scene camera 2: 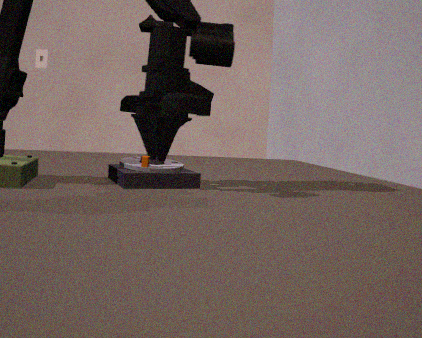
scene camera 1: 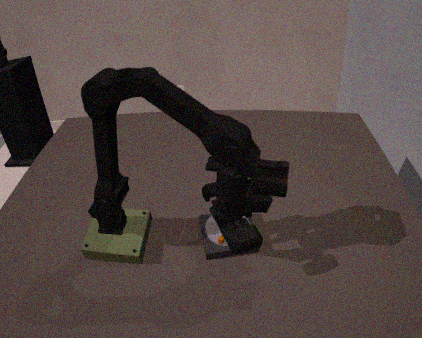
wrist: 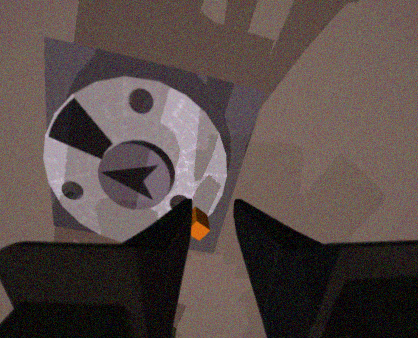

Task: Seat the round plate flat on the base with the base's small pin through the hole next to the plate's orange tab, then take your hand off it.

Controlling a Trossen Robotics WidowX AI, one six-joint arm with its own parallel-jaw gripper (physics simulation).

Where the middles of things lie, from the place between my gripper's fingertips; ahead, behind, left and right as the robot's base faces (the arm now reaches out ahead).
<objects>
Now: hand 50 mm to the right of the round plate (scene camera 2: pixel 133 163) and 10 mm above it. Also, from my hand: dark square base (scene camera 2: pixel 126 178) 50 mm to the left, 30 mm below; central hub (wrist: pixel 137 175) 50 mm to the left, 10 mm below.
</objects>
